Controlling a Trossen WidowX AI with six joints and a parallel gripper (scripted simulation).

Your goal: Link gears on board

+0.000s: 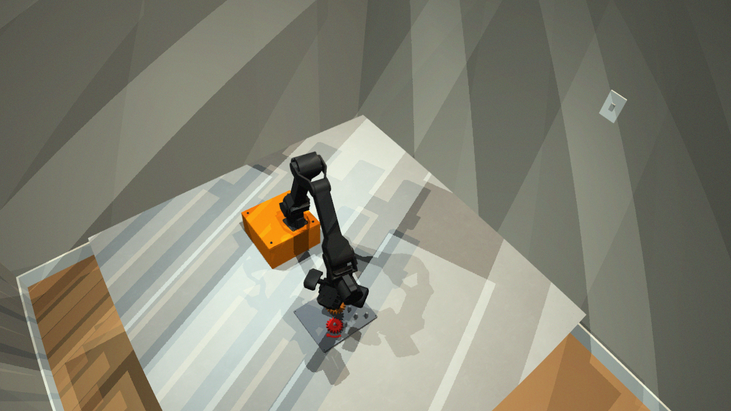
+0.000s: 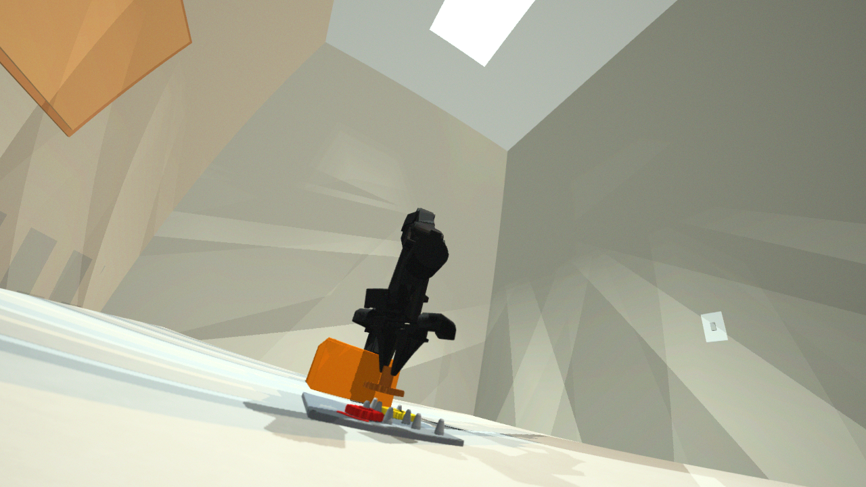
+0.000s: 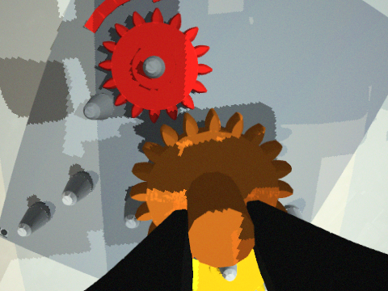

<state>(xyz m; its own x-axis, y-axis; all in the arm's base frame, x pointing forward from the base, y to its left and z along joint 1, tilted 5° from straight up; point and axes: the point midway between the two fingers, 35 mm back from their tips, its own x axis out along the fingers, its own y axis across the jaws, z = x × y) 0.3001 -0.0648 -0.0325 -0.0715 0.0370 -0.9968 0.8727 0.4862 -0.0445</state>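
Right now my gripper tip is 1 cm short of the grey board, 1 cm to the left of it and 7 cm above it. Round my gripper tip: red gear: 4 cm ahead, 3 cm to the right, 6 cm below; then orange gear: 1 cm below; then yellow gear: 3 cm behind, 5 cm to the left, 5 cm below.
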